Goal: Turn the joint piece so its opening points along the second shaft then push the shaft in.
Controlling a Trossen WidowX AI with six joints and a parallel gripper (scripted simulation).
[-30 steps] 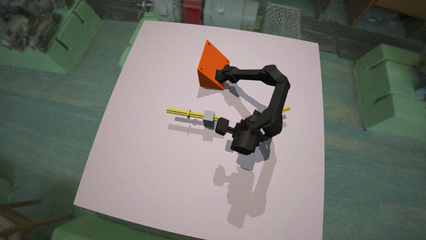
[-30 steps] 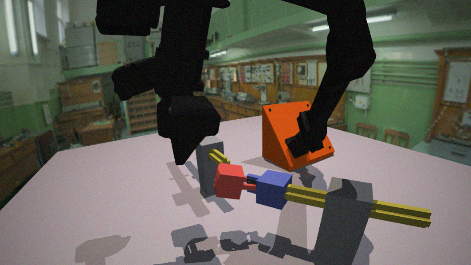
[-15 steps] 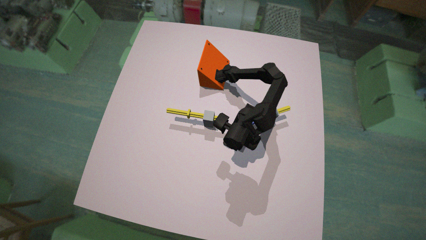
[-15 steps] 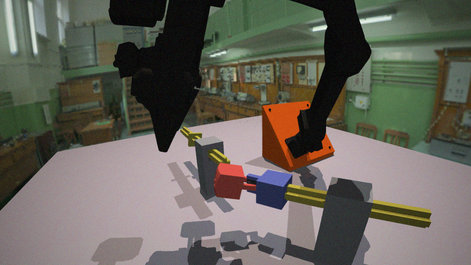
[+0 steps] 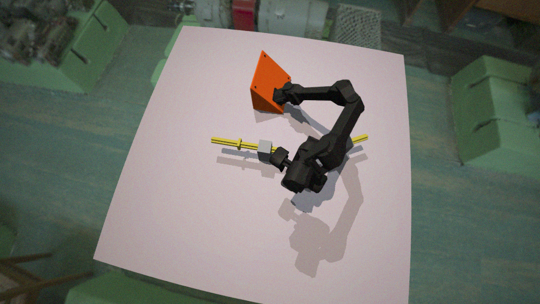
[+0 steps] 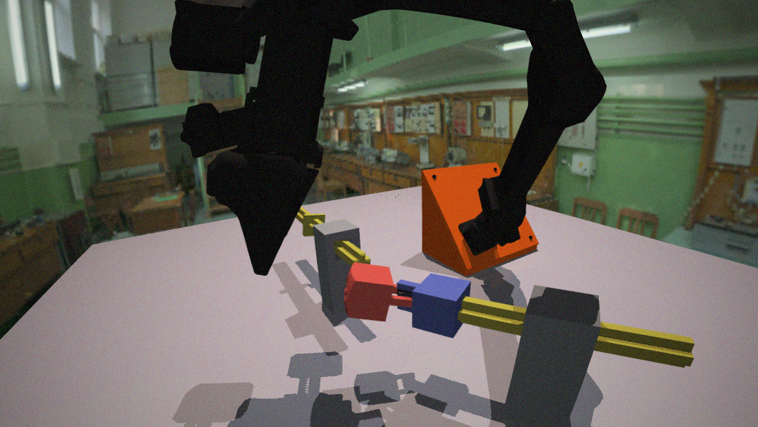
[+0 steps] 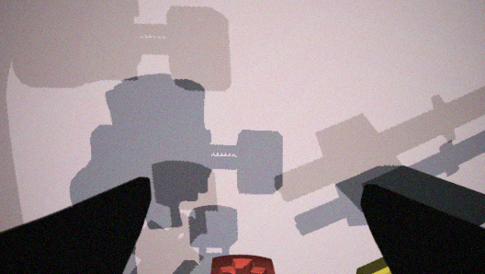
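My gripper tip is 8 cm past the red joint piece, 5 cm above it and 4 cm to the right of it.
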